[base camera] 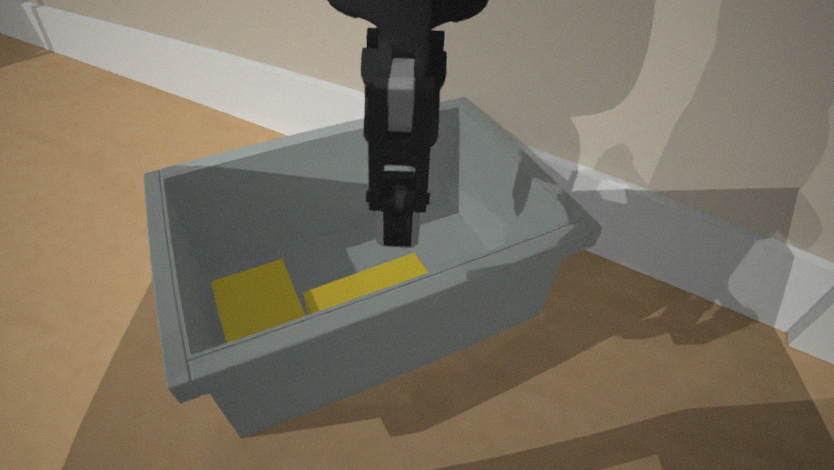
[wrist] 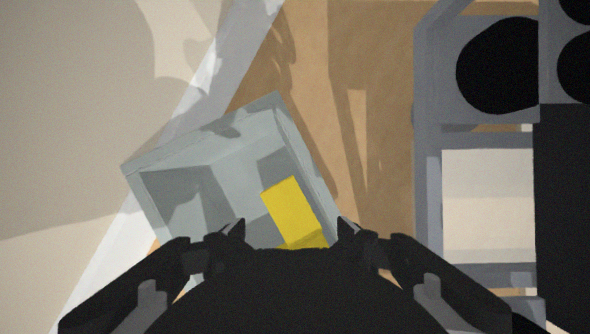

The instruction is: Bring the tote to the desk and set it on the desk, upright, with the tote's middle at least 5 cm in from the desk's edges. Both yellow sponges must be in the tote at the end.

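Frame: origin at the arm's base, x back, y up, z left, level; millimetres.
Seen in the pictures: gripper, between the fingertips: (base camera: 400,188) (wrist: 291,227).
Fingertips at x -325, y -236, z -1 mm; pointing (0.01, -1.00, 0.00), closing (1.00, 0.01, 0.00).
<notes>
A point is followed by its place in that frame.
The grey tote (base camera: 379,338) @[y -327, x -275, z 10 mm] (wrist: 307,160) @[y -276, x -305, z -65 mm] stands upright on the floor, at an angle beside the wall. Two yellow sponges lie inside it. One sponge (base camera: 367,283) @[y -348, x -339, z 23 mm] (wrist: 292,210) @[y -348, x -321, z 12 mm] lies along the near long wall, partly hidden by the rim in the base view. The other sponge (base camera: 259,300) @[y -349, x -317, z 107 mm] (wrist: 315,241) @[y -348, x -285, z 63 mm] lies towards the left end in the base view; the gripper body hides most of it in the wrist view. My gripper (base camera: 398,239) (wrist: 291,227) @[y -236, x -325, z -1 mm] is open, points down and overlaps the tote's opening in both views, with nothing between its fingers. The desk does not show.
The wall (base camera: 525,58) @[y -221, x -492, z -106 mm] (wrist: 65,100) @[y -213, x -491, z -108 mm] with its white baseboard (base camera: 204,87) @[y -364, x -689, z 285 mm] (wrist: 200,90) @[y -312, x -446, z -163 mm] runs close behind the tote. In the wrist view my base's grey frame (wrist: 422,175) stands to the right of the tote, with wooden floor (wrist: 310,65) @[y -396, x -283, z -253 mm] between them.
</notes>
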